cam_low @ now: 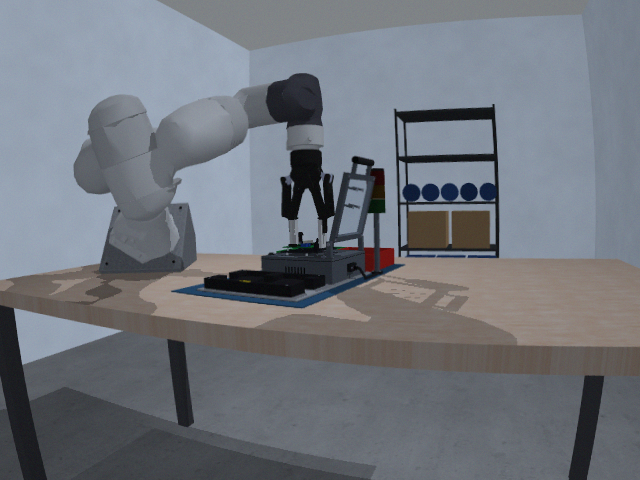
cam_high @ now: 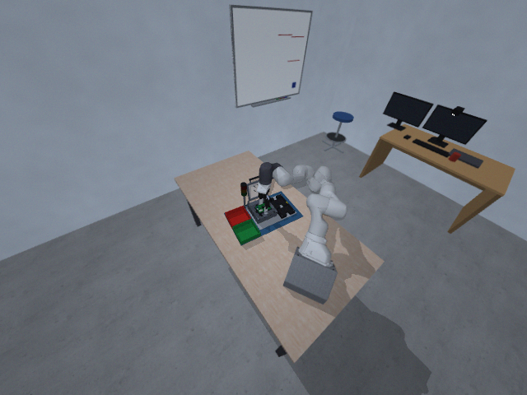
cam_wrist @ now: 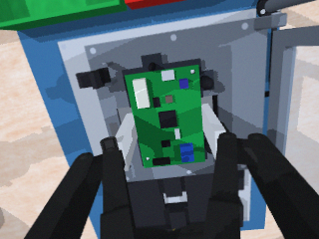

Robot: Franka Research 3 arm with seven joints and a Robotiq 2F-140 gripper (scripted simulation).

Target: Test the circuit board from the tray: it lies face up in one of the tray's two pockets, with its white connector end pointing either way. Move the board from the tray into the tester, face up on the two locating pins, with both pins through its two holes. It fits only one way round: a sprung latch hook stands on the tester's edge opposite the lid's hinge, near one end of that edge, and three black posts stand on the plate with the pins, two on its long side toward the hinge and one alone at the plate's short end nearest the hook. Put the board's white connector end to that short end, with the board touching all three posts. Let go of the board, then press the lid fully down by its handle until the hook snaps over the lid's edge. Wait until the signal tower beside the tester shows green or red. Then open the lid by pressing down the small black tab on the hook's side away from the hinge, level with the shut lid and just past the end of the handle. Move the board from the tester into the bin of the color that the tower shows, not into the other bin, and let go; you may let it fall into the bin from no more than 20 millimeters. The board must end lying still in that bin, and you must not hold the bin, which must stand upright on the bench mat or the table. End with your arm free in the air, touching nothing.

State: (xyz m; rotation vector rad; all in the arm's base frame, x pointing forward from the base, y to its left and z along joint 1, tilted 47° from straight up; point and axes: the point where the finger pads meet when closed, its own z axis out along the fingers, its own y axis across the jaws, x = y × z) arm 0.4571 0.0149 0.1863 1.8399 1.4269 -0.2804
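Now: the green circuit board 20 mm below my hand. From my hand the other things lie so: tester plate 30 mm below, 10 mm ahead; tester lid 120 mm ahead, 80 mm above, 40 mm to the right; black latch hook 80 mm to the left, 40 mm behind, 10 mm below.
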